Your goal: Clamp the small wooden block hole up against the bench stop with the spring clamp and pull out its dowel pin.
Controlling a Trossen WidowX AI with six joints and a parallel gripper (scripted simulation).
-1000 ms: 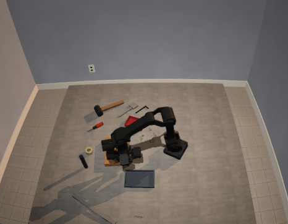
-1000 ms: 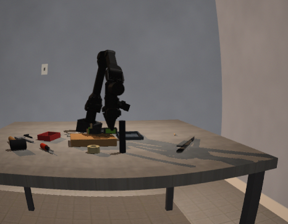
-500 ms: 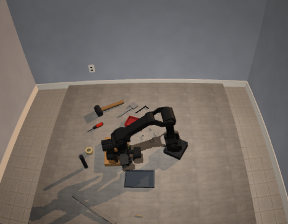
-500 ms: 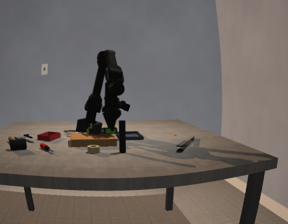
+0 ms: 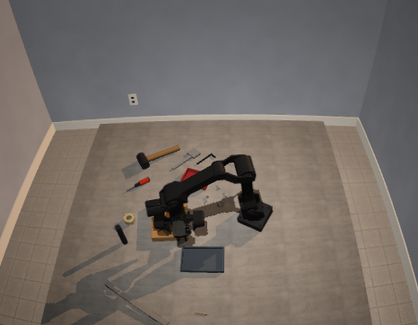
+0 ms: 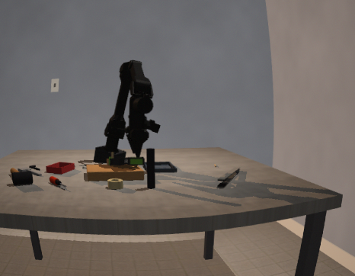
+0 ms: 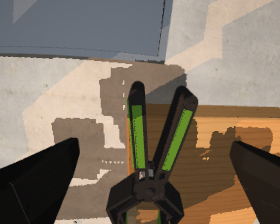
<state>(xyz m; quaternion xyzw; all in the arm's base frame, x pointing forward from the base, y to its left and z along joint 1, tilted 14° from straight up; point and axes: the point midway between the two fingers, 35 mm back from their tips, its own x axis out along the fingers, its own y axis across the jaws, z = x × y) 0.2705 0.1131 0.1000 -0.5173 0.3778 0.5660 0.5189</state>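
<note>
My gripper is now 90 mm to the left of the dowel pin, 50 mm above it and 20 mm short of it. Round my hand: wooden board 90 mm below, 80 mm to the right, 70 mm ahead; then bench stop 100 mm to the right, 60 mm below; then small wooden block 90 mm to the right, 60 mm below, 20 mm ahead.
</note>
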